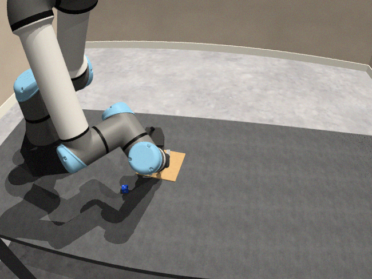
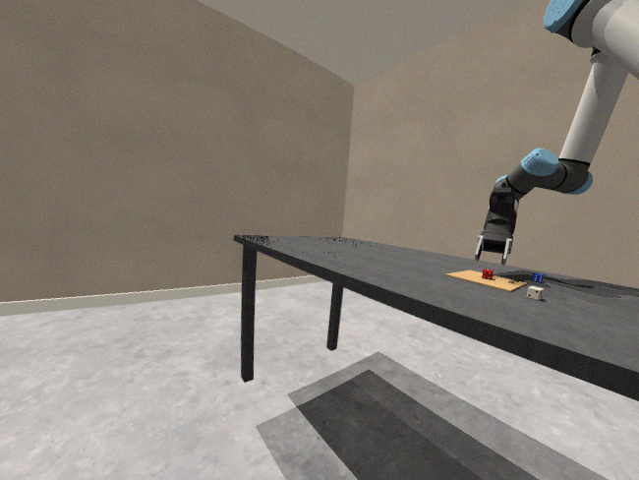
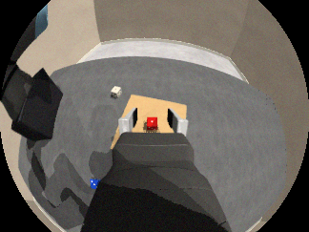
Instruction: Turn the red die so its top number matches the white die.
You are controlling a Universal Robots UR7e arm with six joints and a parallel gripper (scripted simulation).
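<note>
Right now the red die is 10 mm to the left of my hand and 50 mm below it. From my hand the other things lie so: blue die (100 mm behind, 120 mm to the right, 50 mm below); white die (100 mm behind, 100 mm to the left, 50 mm below); tan mat (10 mm to the left, 60 mm below).
</note>
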